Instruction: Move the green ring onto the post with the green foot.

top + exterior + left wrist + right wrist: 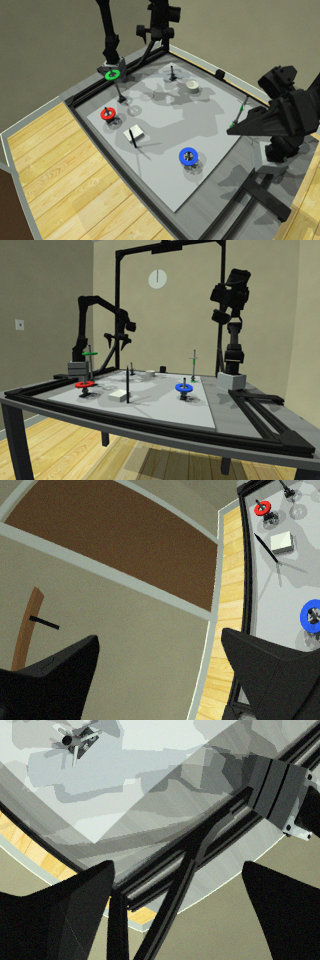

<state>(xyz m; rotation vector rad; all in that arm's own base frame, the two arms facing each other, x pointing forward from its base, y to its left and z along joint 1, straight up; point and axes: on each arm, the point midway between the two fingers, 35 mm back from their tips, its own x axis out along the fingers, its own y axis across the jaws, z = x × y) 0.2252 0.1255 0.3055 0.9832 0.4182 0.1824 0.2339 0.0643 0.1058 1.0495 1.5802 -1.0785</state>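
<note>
The green ring lies 59 cm to the right of my left hand, 22 cm below it and 9 cm behind it. Also, from my left hand: thin black rod (33 cm to the right, 28 cm below, 5 cm ahead); then short post (47 cm to the right, 39 cm behind, 33 cm below); then white block (38 cm to the right, 37 cm below, 1 cm ahead).
</note>
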